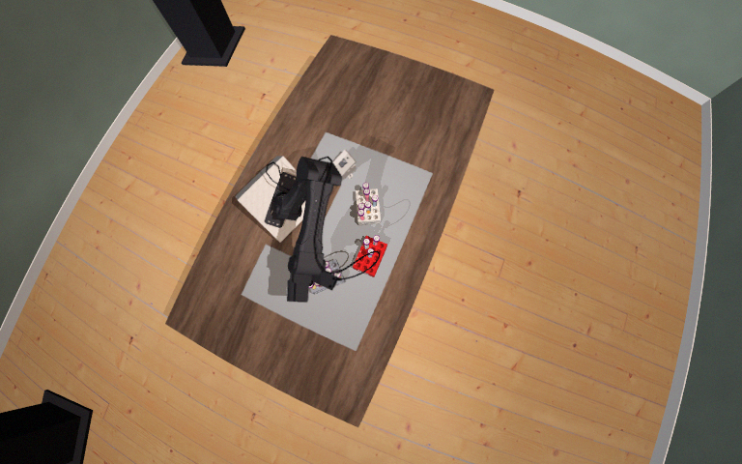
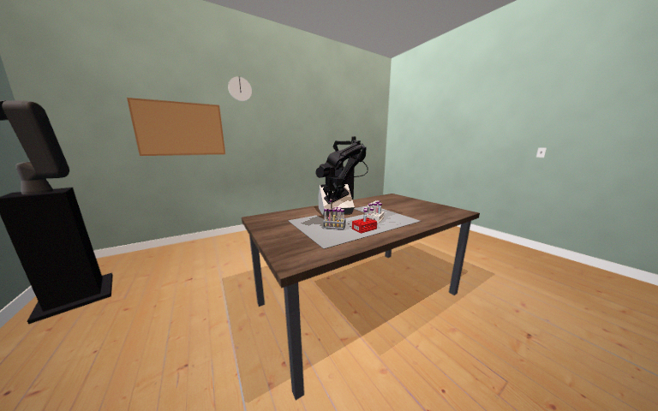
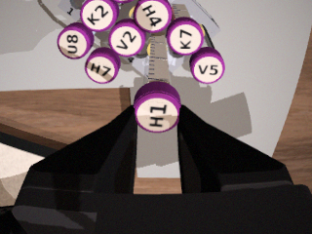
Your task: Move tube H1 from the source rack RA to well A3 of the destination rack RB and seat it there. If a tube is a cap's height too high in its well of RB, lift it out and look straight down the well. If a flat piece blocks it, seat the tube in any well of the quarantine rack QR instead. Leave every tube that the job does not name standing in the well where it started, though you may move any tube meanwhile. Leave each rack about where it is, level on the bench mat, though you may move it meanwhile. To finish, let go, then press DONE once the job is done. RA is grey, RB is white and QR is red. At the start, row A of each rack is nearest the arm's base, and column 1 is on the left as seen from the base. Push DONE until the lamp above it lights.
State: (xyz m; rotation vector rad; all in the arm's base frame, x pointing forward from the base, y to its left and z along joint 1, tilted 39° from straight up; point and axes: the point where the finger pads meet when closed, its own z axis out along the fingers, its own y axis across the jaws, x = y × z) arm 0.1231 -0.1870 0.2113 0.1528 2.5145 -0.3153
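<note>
Now: the tube H1 6 cm below my hand and 1 cm ahead of it. Round my hand: red rack QR (18 cm ahead, 15 cm below, 12 cm to the left); then grey rack RA (15 cm below, 2 cm ahead, 1 cm to the left); then white rack RB (31 cm to the left, 15 cm below, 13 cm ahead).
</note>
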